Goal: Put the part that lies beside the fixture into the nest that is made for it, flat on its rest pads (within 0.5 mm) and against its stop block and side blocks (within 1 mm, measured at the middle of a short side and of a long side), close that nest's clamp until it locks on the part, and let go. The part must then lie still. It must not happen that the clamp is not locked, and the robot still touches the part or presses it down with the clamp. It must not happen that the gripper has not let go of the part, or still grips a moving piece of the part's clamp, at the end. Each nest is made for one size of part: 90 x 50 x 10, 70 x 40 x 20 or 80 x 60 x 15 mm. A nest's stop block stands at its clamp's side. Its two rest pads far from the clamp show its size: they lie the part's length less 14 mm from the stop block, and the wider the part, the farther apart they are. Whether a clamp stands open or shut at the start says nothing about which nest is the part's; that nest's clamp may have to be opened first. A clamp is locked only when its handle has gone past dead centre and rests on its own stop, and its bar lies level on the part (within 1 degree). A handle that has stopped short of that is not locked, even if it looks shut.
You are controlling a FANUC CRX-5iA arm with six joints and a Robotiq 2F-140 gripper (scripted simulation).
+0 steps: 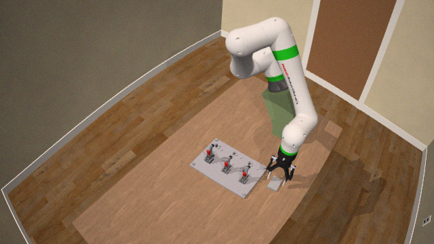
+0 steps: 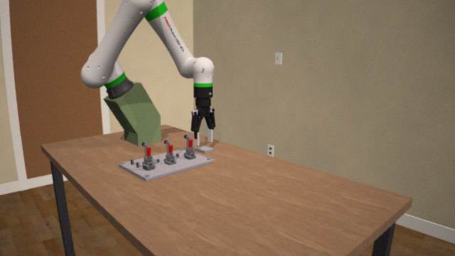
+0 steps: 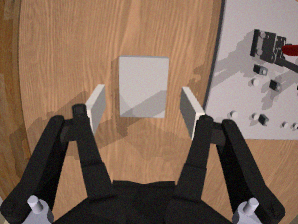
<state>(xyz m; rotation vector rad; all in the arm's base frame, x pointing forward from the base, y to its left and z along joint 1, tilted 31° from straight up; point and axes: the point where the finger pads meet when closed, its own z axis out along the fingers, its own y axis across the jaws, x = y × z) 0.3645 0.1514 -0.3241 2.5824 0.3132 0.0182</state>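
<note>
Now: the light grey part 60 mm below my hand. The rest, counted from my hand: grey fixture plate: 90 mm ahead, 250 mm to the right, 60 mm below; toggle clamp: 100 mm ahead, 140 mm to the right.
</note>
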